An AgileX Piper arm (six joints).
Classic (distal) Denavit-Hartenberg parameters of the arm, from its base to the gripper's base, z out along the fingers. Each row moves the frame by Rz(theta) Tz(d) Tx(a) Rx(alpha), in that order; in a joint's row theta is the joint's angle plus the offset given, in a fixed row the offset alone. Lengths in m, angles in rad.
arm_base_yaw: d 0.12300; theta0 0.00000; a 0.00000; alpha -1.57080
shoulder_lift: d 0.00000; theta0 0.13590; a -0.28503; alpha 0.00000
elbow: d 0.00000; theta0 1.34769; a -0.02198; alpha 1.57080
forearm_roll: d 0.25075; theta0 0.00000; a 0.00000; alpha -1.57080
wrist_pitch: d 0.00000; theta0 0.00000; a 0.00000; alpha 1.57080
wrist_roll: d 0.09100; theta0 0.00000; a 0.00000; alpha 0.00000
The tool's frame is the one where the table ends.
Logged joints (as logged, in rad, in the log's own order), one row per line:
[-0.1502 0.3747 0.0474 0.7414 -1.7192 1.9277]
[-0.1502 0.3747 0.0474 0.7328 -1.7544 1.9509]
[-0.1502 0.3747 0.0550 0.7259 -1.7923 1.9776]
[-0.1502 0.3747 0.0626 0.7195 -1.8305 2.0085]
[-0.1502 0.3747 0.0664 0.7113 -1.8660 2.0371]
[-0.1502 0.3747 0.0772 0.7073 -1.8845 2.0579]
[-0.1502 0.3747 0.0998 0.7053 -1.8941 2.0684]
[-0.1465 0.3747 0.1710 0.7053 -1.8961 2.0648]
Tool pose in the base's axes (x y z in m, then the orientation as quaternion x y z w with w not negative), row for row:
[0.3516 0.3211 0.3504 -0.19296 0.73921 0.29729 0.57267]
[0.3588 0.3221 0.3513 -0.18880 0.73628 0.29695 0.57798]
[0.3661 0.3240 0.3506 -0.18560 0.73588 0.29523 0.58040]
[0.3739 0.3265 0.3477 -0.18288 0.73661 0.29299 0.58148]
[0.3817 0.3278 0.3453 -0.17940 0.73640 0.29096 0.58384]
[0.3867 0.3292 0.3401 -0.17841 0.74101 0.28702 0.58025]
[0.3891 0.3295 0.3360 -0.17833 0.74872 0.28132 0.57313]
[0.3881 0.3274 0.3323 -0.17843 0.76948 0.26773 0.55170]
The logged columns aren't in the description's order. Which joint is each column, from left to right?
Columns, left to right: forearm_roll, wrist_roll, wrist_pitch, arm_base_yaw, elbow, shoulder_lift.
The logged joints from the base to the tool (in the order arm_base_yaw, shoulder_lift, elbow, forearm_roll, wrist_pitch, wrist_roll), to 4 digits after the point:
[0.7414 1.9277 -1.7192 -0.1502 0.0474 0.3747]
[0.7328 1.9509 -1.7544 -0.1502 0.0474 0.3747]
[0.7259 1.9776 -1.7923 -0.1502 0.0550 0.3747]
[0.7195 2.0085 -1.8305 -0.1502 0.0626 0.3747]
[0.7113 2.0371 -1.8660 -0.1502 0.0664 0.3747]
[0.7073 2.0579 -1.8845 -0.1502 0.0772 0.3747]
[0.7053 2.0684 -1.8941 -0.1502 0.0998 0.3747]
[0.7053 2.0648 -1.8961 -0.1465 0.1710 0.3747]

